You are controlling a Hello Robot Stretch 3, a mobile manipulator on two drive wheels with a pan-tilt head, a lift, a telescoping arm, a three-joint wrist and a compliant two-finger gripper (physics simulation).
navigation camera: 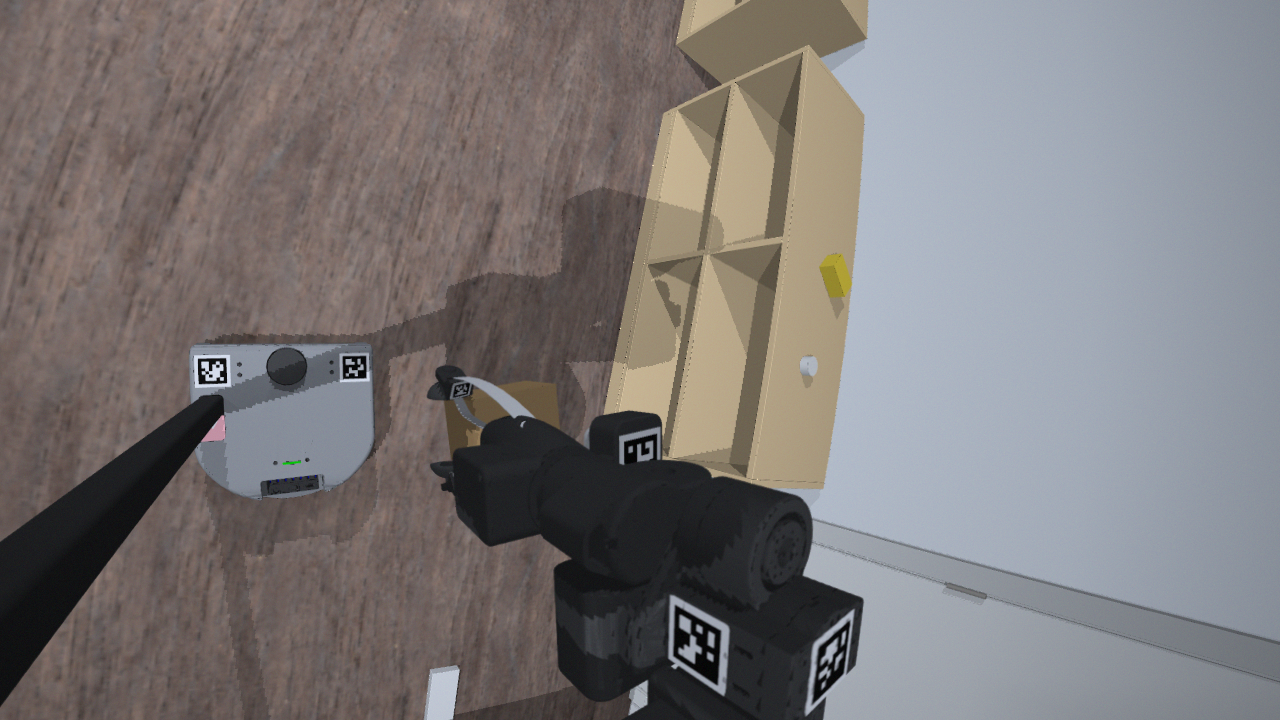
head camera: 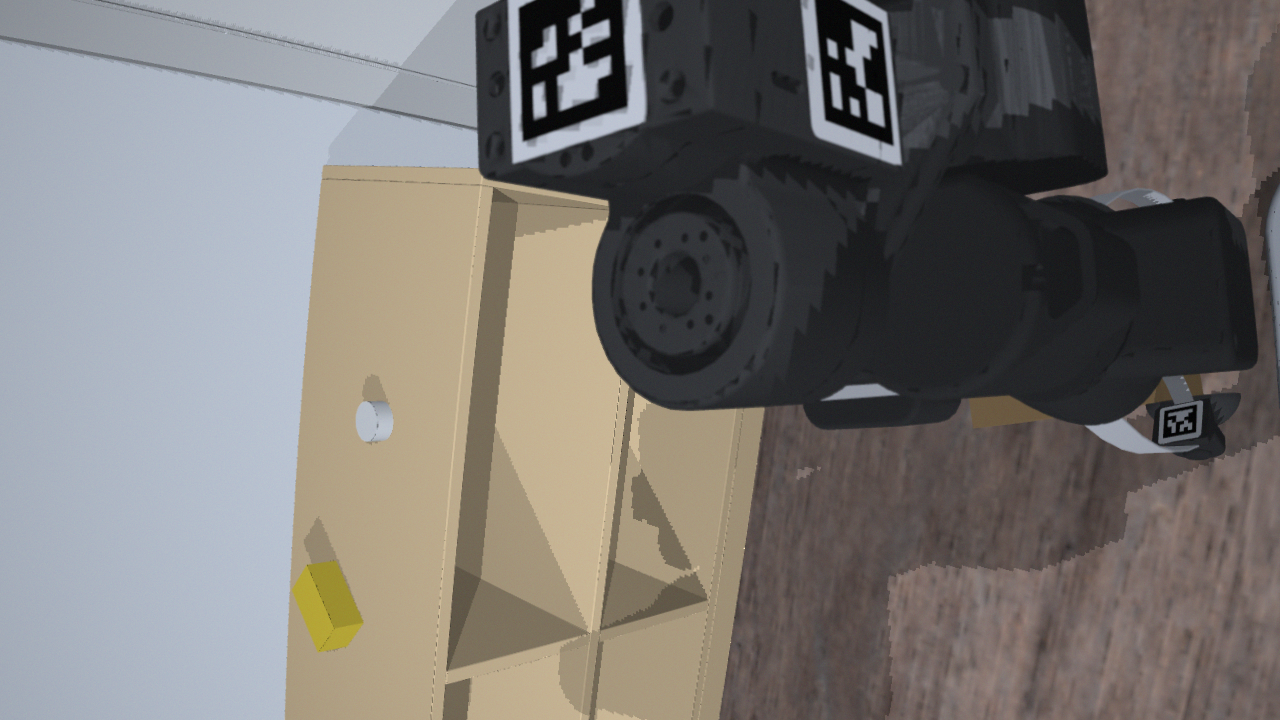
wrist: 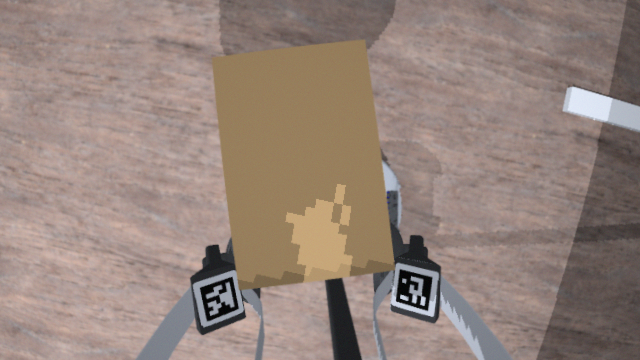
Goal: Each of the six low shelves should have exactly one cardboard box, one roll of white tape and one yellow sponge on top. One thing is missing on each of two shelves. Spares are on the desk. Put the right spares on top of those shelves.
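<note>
My gripper (navigation camera: pixel 445 429) (wrist: pixel 315 247) is shut on a brown cardboard box (head camera: pixel 1006 411) (navigation camera: pixel 542 399) (wrist: pixel 300 140), held above the floor between the robot's base and a low shelf. In the head view the wrist hides most of the box and one finger. The low tan shelf (head camera: pixel 393 268) (navigation camera: pixel 830 161) has a white tape roll (head camera: pixel 374 420) (navigation camera: pixel 808 365) and a yellow sponge (head camera: pixel 327 604) (navigation camera: pixel 835 274) apart from each other on its top. Part of another low shelf (navigation camera: pixel 783 35) shows at the top of the navigation view. The desk does not show.
The robot's grey base (navigation camera: pixel 286 425) is on the wooden floor at the left of the navigation view. A white bar (navigation camera: pixel 443 691) (wrist: pixel 590 105) lies beyond the gripper. A pale wall (head camera: pixel 134 358) (navigation camera: pixel 1074 268) runs behind the shelf. The folded arm blocks much of the head view.
</note>
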